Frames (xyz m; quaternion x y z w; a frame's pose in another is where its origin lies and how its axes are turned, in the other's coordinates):
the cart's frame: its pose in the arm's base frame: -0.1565 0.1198 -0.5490 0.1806 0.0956 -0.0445 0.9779
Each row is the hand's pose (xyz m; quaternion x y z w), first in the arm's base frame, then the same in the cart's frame.
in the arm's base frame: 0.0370 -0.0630 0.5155 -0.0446 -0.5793 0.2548 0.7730
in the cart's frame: -0.0173 0.2203 1.0748 -0.1818 -0.5963 0.3839 0.6811
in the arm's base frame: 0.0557 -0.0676 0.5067 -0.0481 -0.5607 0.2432 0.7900
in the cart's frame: 0.0030 0.2153 1.0716 -0.1880 -0.5821 0.3697 0.6994
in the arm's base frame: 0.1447 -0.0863 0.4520 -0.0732 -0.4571 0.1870 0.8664
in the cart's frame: 0.1021 0.1898 1.0434 -0.2256 -0.4993 0.2970 0.7820
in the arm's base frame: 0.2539 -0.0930 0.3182 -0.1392 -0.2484 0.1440 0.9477
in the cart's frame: 0.2364 0.1507 0.9419 -0.3100 -0.3137 0.2145 0.8715
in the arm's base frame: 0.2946 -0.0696 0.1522 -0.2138 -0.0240 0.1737 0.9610
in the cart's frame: 0.3086 0.1202 0.7882 -0.3982 -0.0935 0.1965 0.8911
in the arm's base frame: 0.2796 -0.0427 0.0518 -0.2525 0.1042 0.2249 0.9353
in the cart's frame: 0.3129 0.1089 0.6839 -0.4420 0.0419 0.2186 0.8690
